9 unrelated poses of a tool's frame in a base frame.
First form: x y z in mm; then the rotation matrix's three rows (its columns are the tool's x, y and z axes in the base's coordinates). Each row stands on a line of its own.
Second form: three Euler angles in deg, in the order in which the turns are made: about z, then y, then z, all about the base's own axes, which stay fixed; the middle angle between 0 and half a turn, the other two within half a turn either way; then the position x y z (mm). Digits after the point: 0 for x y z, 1 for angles.
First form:
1:
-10, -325, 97
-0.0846, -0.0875, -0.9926
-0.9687, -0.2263, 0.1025
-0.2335, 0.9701, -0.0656
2:
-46, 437, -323
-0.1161, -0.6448, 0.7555
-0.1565, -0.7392, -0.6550
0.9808, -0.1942, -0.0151
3:
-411, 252, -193
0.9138, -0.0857, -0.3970
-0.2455, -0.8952, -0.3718
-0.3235, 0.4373, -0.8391
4:
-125, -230, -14
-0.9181, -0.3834, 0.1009
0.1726, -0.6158, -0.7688
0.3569, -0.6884, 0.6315
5:
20, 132, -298
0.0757, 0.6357, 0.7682
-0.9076, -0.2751, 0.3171
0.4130, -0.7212, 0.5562
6:
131, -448, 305
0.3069, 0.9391, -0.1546
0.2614, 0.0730, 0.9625
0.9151, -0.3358, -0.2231
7:
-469, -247, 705
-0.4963, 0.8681, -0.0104
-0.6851, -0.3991, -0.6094
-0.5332, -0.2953, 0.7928
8:
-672, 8, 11
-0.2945, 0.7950, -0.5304
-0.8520, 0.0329, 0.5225
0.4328, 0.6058, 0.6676
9:
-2, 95, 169
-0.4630, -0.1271, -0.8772
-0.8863, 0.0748, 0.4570
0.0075, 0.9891, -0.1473
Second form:
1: 76.5, 93.8, 174.1, -10, -325, 97
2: -168.8, 90.9, -40.9, -46, 437, -323
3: 53.5, 147.0, -136.9, -411, 252, -193
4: -117.4, 50.8, -82.5, -125, -230, -14
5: -119.8, 56.2, 22.4, 20, 132, -298
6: -159.8, 102.9, 99.1, 131, -448, 305
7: -29.0, 37.6, -91.0, -469, -247, 705
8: 125.5, 48.1, 135.4, -672, 8, 11
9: 90.4, 98.5, 152.5, -2, 95, 169
